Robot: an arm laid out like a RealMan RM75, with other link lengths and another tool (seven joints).
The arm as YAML. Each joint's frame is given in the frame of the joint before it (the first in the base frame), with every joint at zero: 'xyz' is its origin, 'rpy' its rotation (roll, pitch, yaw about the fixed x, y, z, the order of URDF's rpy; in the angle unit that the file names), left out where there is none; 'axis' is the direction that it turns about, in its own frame. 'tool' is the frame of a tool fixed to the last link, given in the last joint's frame.
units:
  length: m
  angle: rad
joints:
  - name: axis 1
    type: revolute
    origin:
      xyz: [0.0, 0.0, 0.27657]
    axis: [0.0, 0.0, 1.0]
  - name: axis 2
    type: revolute
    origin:
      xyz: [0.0, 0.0, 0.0]
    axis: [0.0, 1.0, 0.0]
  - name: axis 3
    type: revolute
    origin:
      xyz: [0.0, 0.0, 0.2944]
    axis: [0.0, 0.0, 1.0]
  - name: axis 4
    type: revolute
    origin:
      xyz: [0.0, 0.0, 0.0]
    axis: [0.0, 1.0, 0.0]
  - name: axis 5
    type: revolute
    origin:
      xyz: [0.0, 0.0, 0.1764]
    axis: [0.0, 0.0, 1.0]
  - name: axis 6
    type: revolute
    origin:
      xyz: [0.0, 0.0, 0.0]
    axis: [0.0, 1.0, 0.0]
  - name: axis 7
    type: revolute
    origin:
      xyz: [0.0, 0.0, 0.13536]
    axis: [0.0, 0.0, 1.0]
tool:
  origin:
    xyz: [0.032, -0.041, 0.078]
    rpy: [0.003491, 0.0, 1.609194]
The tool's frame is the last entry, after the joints.
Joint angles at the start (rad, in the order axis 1, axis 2, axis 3, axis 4, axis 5, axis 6, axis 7):
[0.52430, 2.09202, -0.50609, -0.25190, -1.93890, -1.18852, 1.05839]
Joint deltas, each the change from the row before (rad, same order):
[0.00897, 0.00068, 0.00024, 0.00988, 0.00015, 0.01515, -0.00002]
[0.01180, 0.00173, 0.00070, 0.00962, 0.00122, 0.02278, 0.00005]
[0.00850, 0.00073, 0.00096, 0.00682, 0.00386, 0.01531, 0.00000]
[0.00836, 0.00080, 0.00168, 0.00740, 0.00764, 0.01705, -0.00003]
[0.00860, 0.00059, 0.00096, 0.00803, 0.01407, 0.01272, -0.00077]
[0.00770, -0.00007, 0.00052, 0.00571, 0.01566, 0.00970, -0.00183]
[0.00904, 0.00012, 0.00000, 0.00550, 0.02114, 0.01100, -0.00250]
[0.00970, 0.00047, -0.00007, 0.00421, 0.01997, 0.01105, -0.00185]
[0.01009, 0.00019, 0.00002, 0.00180, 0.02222, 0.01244, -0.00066]
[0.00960, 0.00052, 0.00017, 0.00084, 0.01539, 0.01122, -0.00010]
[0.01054, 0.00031, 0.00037, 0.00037, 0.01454, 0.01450, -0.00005]
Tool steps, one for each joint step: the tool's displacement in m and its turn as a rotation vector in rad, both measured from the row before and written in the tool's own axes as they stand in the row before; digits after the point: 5 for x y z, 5 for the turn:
[-0.00013, 0.00013, 0.00290, 0.00539, -0.00320, 0.00229]
[-0.00111, 0.00066, 0.00365, 0.00674, -0.00839, 0.00123]
[-0.00108, 0.00121, 0.00248, 0.00181, -0.00697, 0.00186]
[-0.00156, 0.00148, 0.00239, -0.00066, -0.01018, 0.00451]
[-0.00102, 0.00280, 0.00271, -0.00704, -0.00820, 0.00661]
[-0.00139, 0.00351, 0.00224, -0.00935, -0.00804, 0.00455]
[-0.00180, 0.00468, 0.00267, -0.01306, -0.01026, 0.00534]
[-0.00166, 0.00488, 0.00291, -0.01246, -0.00967, 0.00437]
[-0.00260, 0.00574, 0.00275, -0.01425, -0.01283, 0.00453]
[-0.00184, 0.00476, 0.00272, -0.00970, -0.00945, 0.00189]
[-0.00243, 0.00484, 0.00277, -0.00807, -0.01179, 0.00070]

